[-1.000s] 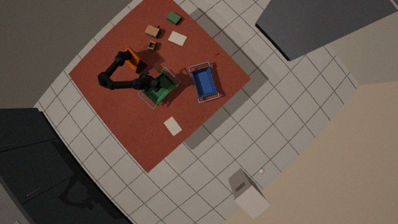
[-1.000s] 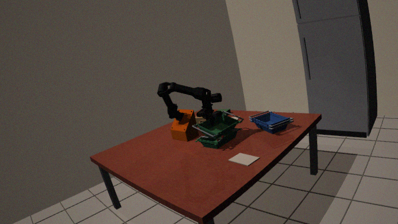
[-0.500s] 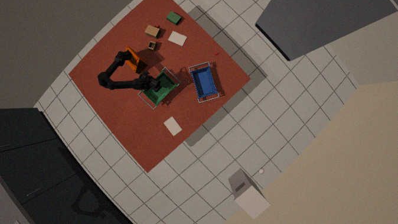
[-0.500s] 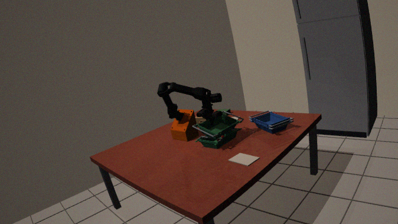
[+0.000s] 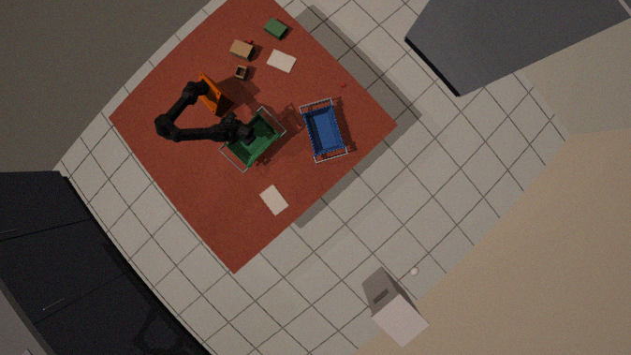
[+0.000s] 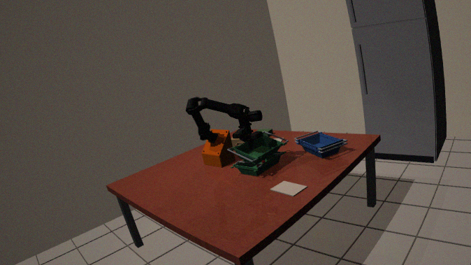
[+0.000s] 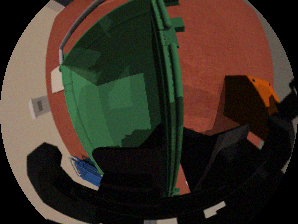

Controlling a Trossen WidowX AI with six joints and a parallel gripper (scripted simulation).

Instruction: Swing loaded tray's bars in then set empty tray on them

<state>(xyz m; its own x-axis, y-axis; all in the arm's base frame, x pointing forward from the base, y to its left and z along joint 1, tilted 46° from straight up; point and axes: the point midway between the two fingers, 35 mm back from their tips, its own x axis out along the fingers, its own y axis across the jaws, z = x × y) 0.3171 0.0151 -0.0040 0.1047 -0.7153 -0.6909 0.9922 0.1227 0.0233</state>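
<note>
Now: the green tray 70 mm ahead of my gripper tip, 10 mm to the left of it and 10 mm above it. The rest, counted from my gripper tip: tan box (410 mm behind, 270 mm to the left, 80 mm below); green block (500 mm to the left, 400 mm behind, 90 mm below).
</note>
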